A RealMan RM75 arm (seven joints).
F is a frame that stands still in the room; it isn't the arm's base.
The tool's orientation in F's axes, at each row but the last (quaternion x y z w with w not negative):
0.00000 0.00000 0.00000 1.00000
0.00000 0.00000 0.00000 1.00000
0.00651 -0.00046 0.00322 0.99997
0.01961 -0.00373 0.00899 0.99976
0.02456 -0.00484 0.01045 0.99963
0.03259 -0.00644 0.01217 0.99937
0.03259 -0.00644 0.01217 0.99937
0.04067 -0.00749 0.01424 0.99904
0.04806 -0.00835 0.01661 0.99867
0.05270 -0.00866 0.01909 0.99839
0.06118 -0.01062 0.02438 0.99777
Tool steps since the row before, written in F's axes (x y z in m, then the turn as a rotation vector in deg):
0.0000 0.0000 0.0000 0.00 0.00 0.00
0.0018 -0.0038 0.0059 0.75 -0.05 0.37
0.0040 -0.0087 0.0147 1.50 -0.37 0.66
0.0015 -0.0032 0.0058 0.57 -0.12 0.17
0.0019 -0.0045 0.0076 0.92 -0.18 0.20
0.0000 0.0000 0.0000 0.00 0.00 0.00
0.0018 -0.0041 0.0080 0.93 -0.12 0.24
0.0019 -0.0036 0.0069 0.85 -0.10 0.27
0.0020 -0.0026 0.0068 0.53 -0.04 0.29
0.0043 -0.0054 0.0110 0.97 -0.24 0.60
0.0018 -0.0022 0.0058 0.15 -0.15 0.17
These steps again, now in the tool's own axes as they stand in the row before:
0.0000 0.0000 0.0000 0.00 0.00 0.00
0.0018 -0.0038 0.0059 0.75 -0.05 0.37
0.0040 -0.0085 0.0148 1.50 -0.37 0.66
0.0015 -0.0030 0.0059 0.57 -0.12 0.17
0.0019 -0.0042 0.0078 0.92 -0.19 0.20
0.0000 0.0000 0.0000 0.00 0.00 0.00
0.0018 -0.0036 0.0082 0.93 -0.13 0.24
0.0019 -0.0031 0.0071 0.85 -0.10 0.27
0.0020 -0.0020 0.0070 0.53 -0.03 0.28
0.0043 -0.0044 0.0114 0.97 -0.21 0.61
0.0018 -0.0016 0.0060 0.15 -0.14 0.18

